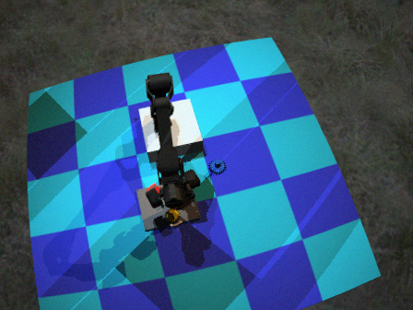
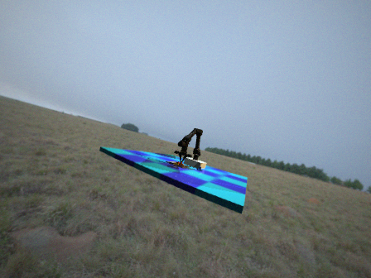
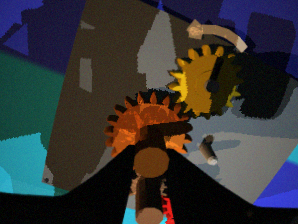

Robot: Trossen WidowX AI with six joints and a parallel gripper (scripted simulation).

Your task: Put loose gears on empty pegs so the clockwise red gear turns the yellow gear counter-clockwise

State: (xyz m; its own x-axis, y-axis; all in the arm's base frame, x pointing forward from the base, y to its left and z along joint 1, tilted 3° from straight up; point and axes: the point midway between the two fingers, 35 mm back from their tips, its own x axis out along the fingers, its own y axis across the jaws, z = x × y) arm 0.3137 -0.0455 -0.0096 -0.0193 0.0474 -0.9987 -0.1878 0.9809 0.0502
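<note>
My gripper tip is now 1 cm above the orange gear. Also, from my gripper tip: red arrow (9 cm behind, 7 cm to the right, 3 cm below); then red gear (6 cm to the right, 6 cm behind, 2 cm below); then white arrow (8 cm ahead, 3 cm below, 2 cm to the right).
</note>
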